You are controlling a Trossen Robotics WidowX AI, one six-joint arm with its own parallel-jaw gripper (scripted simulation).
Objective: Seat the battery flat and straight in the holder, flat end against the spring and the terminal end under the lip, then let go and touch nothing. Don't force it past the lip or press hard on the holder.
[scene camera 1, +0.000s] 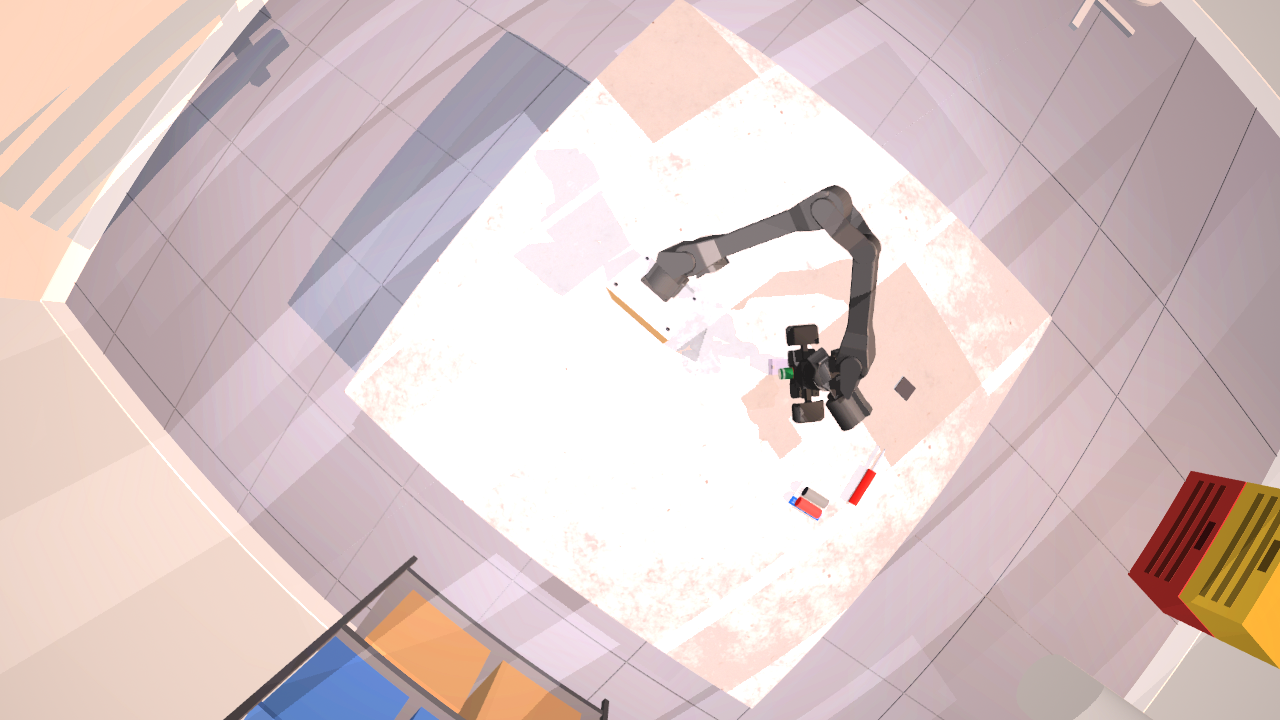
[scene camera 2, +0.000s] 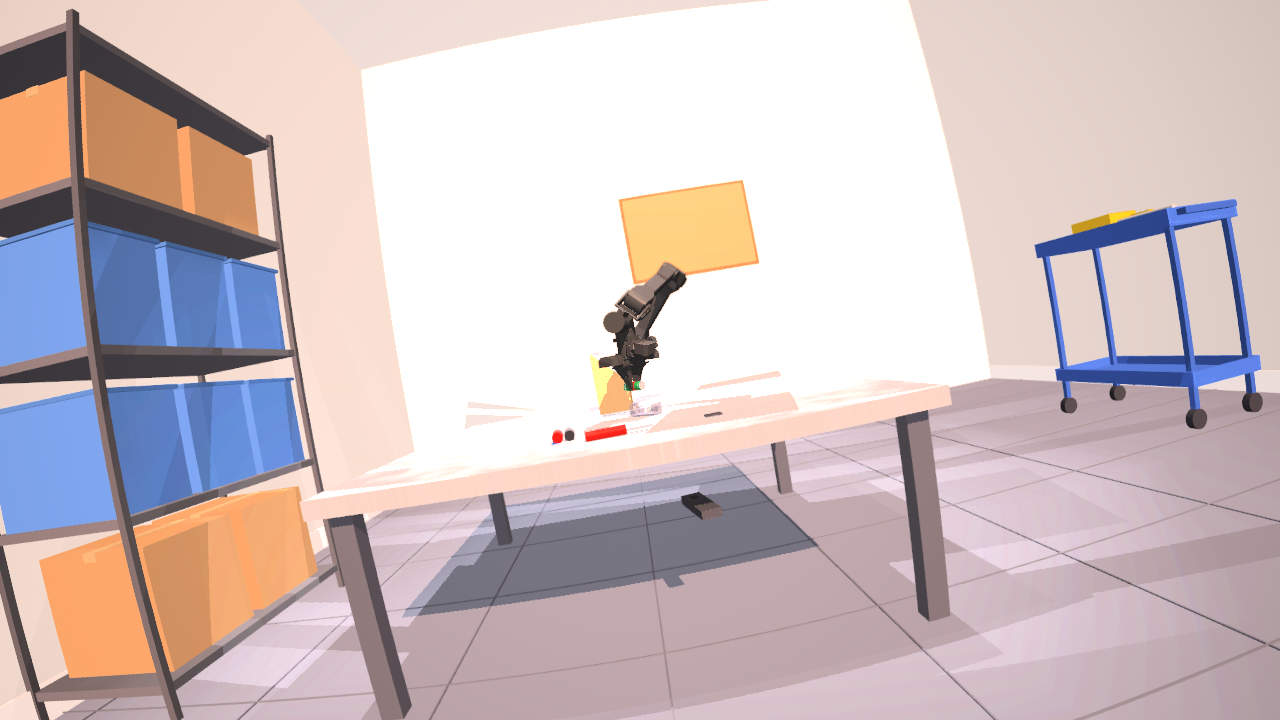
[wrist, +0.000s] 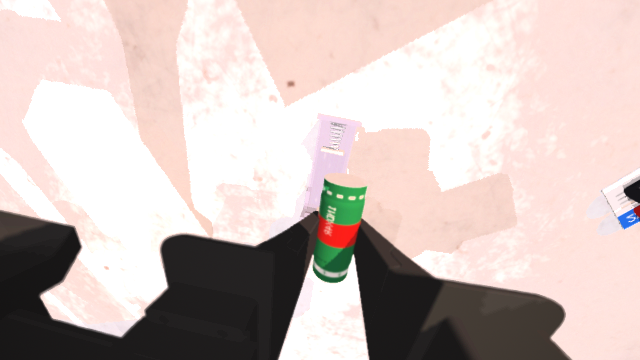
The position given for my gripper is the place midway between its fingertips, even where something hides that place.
My gripper (scene camera 1: 792, 372) holds a battery (wrist: 342, 201). Also in view: a dark remote (scene camera 2: 704, 508).
My gripper shows as well in scene camera 2 (scene camera 2: 634, 389) and in the wrist view (wrist: 337, 220).
